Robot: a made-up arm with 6 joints.
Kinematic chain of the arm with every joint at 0, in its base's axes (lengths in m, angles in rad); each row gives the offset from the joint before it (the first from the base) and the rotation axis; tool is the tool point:
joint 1: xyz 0 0 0.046 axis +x
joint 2: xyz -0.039 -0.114 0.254 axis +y
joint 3: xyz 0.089 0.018 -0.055 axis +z
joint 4: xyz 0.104 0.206 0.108 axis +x
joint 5: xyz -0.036 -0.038 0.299 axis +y
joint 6: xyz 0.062 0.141 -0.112 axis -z
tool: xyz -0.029 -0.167 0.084
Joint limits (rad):
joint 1: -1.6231..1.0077
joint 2: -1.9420..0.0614
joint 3: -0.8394..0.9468
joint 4: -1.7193..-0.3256
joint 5: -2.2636..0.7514
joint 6: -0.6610..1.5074
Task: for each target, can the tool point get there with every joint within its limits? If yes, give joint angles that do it. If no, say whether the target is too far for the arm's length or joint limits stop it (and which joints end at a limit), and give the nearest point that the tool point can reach.
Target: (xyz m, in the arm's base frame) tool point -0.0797 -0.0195 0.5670
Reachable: yes | joints 0.7340 -0.6821 0.3102 -1.1831 -1.6849 0.7523
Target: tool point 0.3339 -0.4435 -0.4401
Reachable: no: joint limits stop it (at a limit: joint 1, joint 2, joint 3, joint 4, joint 6) | nearest point 0.0783 -0.1571 -0.2697 | short by 0.420 m
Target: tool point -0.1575 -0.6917 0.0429
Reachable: no: joint limits stop it (at a limit: joint 1, joint 3, joint 4, joint 6) | nearest point -0.1939 -0.6190 0.3473 | short by 0.315 m
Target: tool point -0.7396 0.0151 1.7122
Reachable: no: too far | nearest point -0.3424 0.0079 0.9161 | short by 0.890 m
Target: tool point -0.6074 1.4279 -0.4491
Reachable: no: too far | nearest point -0.3220 0.8375 -0.2231 | short by 0.694 m
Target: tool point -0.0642 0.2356 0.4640
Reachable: yes | joints 0.3907 -1.1001 0.0979 -1.5500 -0.0052 0.8649
